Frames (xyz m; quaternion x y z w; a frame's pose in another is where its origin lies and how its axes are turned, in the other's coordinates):
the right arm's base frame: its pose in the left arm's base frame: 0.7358 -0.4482 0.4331 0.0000 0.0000 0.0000 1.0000
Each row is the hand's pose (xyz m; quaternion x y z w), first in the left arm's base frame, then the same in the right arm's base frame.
Working: the left arm's base frame: its pose in the right arm's base frame: -0.7358 0.4482 -0.4331 0.0000 0.0000 0.0000 1.0000

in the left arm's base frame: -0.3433 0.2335 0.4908 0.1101 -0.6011 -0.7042 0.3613
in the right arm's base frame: -1.0791 0.6817 0.0577 0.1101 -0.6011 -0.7042 0.3613
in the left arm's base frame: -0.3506 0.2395 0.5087 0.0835 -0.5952 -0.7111 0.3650
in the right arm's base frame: -1.0864 0.6877 0.0756 0.0835 -0.5952 -0.7111 0.3650
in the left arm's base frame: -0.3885 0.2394 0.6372 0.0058 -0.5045 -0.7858 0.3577
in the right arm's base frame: -1.1243 0.6876 0.2041 0.0058 -0.5045 -0.7858 0.3577
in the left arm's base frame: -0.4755 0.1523 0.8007 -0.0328 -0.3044 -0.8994 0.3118
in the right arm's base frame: -1.2113 0.6005 0.3676 -0.0328 -0.3044 -0.8995 0.3118
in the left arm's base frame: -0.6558 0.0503 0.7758 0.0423 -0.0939 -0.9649 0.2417
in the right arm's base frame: -1.3916 0.4985 0.3427 0.0423 -0.0939 -0.9649 0.2417
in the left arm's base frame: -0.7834 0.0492 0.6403 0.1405 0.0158 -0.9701 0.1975
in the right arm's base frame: -1.5192 0.4974 0.2072 0.1405 0.0158 -0.9701 0.1975
